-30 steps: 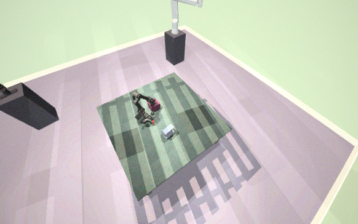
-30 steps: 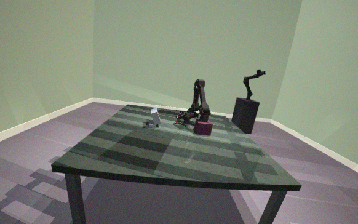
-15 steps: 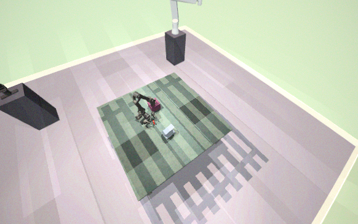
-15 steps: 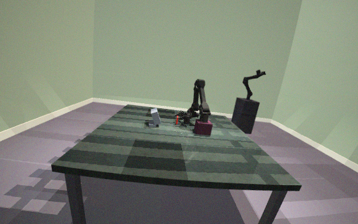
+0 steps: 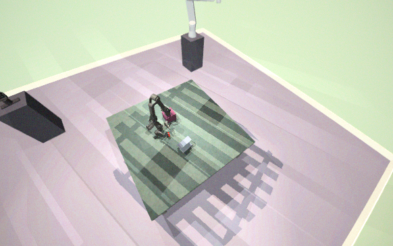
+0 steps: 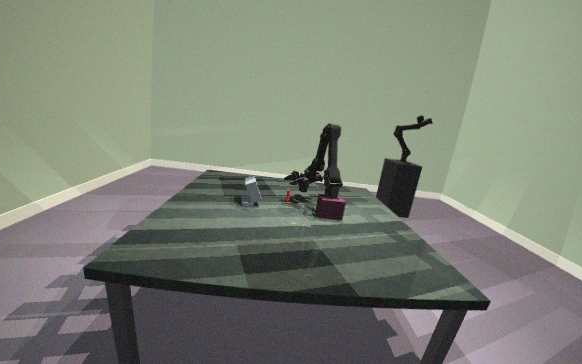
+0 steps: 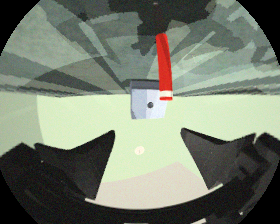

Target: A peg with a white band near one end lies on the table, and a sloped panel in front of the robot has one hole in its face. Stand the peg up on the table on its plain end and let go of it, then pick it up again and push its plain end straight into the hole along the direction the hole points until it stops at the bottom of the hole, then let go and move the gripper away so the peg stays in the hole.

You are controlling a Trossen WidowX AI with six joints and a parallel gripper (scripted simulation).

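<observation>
The red peg is 20 mm behind my gripper tip, 10 mm to the left of it and 60 mm below it. The rest, counted from my gripper tip: grey sloped panel: 190 mm ahead, 80 mm to the left, 40 mm below.
</observation>
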